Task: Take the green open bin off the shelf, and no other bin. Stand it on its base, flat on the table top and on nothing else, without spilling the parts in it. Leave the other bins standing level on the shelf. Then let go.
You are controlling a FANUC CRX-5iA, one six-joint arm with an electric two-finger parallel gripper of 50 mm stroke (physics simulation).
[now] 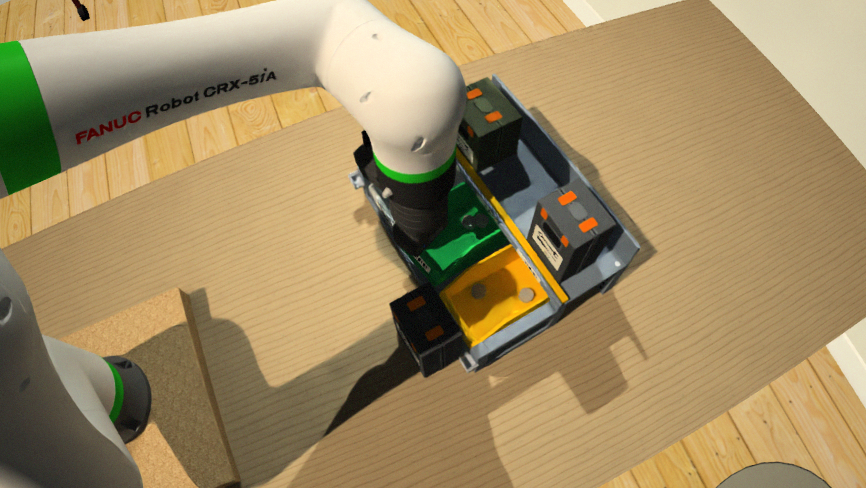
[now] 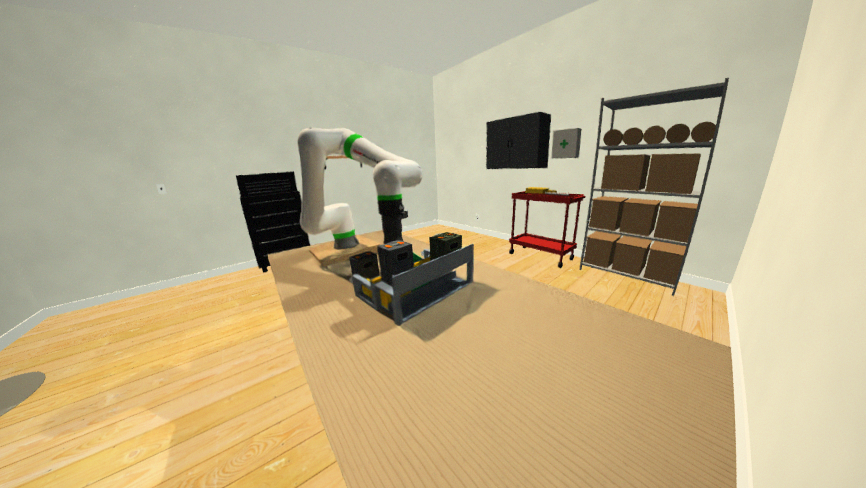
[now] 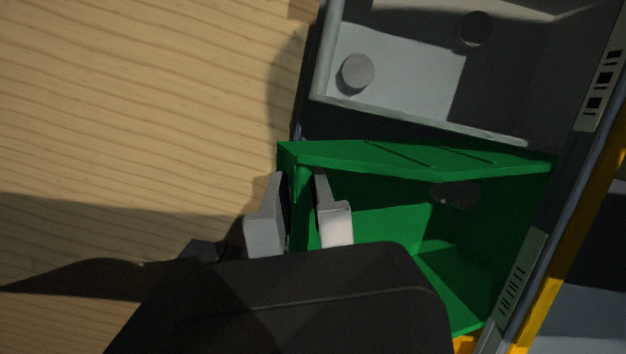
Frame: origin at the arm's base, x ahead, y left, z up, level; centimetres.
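Where they show: gripper, fingertip midpoint: [image 1: 410,242] [image 3: 300,187]; arm's base, link origin: [image 1: 111,402] [image 2: 346,245].
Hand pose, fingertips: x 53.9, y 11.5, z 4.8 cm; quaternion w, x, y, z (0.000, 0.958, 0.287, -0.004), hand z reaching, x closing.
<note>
Things, the pixels of their top centre, and the offset from my fingertips. "spot": a spot on its surface instead. Level surfaces: height alone.
- green open bin, top centre: [image 3: 468,277] [image 1: 461,211] dx +8.3, dy +0.7, dz +4.3 cm
- blue-grey shelf, surface spot: [image 1: 551,145] spot: dx +24.7, dy +6.2, dz +7.6 cm
- yellow bin, top centre: [image 1: 505,283] dx +11.8, dy -10.7, dz +0.1 cm
- grey bin, top centre: [image 3: 497,34] dx +5.5, dy +11.6, dz +0.1 cm
- black box, top centre: [image 1: 425,317] [image 2: 363,255] dx -1.4, dy -14.2, dz +5.2 cm
- dark grey box, top centre: [image 1: 577,211] [image 2: 394,244] dx +21.0, dy -9.0, dz +14.4 cm
- dark green box, top centre: [image 1: 483,104] [image 2: 445,235] dx +15.7, dy +13.5, dz +11.9 cm
- wooden table top, surface height: dz -8.0 cm
The green open bin [image 1: 448,254] [image 3: 390,225] is in the front row of the blue-grey shelf [image 1: 551,145] [image 2: 433,266], between a yellow bin [image 1: 499,315] and a grey bin [image 3: 410,75]. My gripper [image 3: 300,187] is shut on the green bin's front wall, one finger outside and one inside. The green bin looks tipped, its held front end higher than its back end and its side rim above the neighbours. Grey round parts [image 1: 475,219] [image 3: 455,194] lie inside near its back. Its base is hidden, so I cannot tell if it touches the shelf.
A black box [image 1: 427,330] with orange marks stands at the shelf's front corner. A dark grey box [image 1: 572,233] and a dark green box [image 1: 492,121] stand in the back row. The wooden table top [image 1: 696,151] [image 2: 515,387] extends around the shelf.
</note>
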